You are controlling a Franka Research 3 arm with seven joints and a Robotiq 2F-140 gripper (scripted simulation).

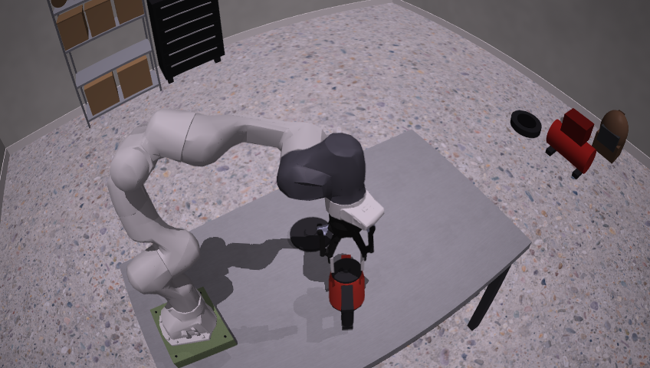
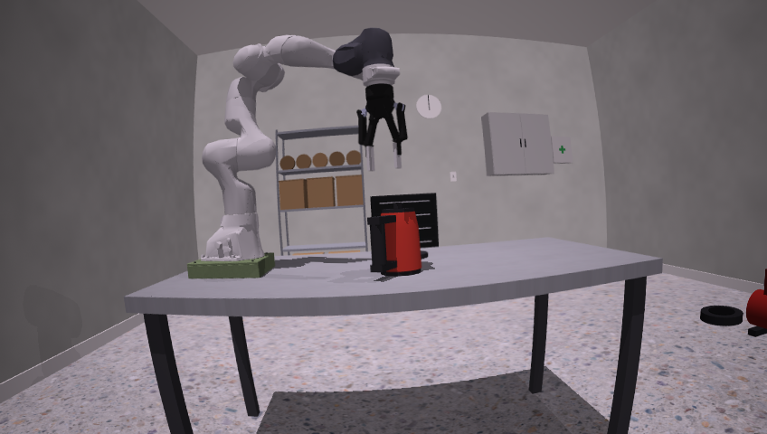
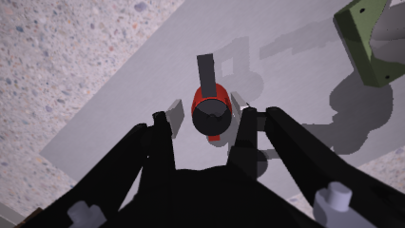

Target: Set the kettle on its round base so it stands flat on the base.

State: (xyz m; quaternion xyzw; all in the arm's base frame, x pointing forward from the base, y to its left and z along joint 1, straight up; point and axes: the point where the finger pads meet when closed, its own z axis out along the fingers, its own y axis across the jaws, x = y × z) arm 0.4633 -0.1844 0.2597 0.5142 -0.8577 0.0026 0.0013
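My hand is 21 cm above the red kettle, 3 cm to the right of it and 1 cm short of it. From my hand the other things lie so: black round base 36 cm to the left, 30 cm below, 7 cm ahead.
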